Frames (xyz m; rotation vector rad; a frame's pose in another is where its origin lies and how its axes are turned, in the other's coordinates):
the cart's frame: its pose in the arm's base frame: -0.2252 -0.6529 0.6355 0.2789 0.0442 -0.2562
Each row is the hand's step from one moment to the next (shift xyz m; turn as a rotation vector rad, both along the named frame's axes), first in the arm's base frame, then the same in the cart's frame.
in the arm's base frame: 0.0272 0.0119 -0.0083 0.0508 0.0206 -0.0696
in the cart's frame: 0.0240 0.0158 -0.0111 0.0495 0.0136 -0.0722
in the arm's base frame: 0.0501 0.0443 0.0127 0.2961 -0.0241 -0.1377
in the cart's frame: 0.0366 0.0574 0.0003 0.3029 0.0167 -0.1233
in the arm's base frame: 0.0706 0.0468 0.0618 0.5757 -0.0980 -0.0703
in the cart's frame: 0.0520 0.0780 0.0469 0.5859 0.0377 -0.0358
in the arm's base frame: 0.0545 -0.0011 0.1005 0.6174 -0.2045 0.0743
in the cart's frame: 0.0451 0.0397 0.0973 0.6408 -0.0121 0.1330
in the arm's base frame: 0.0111 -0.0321 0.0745 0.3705 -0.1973 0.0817
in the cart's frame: 0.0127 -0.0071 0.0806 0.3999 -0.0666 0.1362
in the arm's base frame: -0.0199 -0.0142 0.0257 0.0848 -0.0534 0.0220
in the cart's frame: -0.0178 -0.0114 0.0285 0.0933 -0.0220 0.0366
